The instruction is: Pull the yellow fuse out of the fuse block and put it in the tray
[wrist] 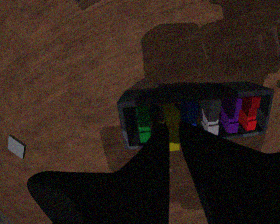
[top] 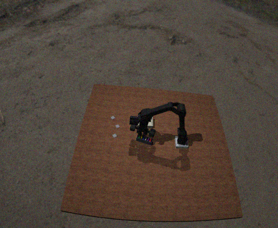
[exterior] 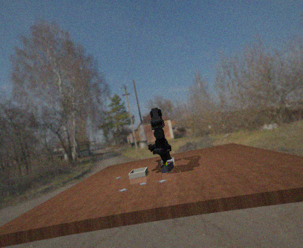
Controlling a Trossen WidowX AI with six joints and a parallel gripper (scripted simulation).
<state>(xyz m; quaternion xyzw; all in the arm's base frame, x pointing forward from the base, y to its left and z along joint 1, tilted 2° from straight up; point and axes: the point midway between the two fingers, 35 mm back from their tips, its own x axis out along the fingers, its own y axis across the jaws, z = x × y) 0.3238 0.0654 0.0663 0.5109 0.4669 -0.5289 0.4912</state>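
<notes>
The white tray is 1 cm ahead of my gripper tip, 18 cm to the right of it and 5 cm below it. The rest, counted from my gripper tip: yellow fuse 1 cm below.
</notes>
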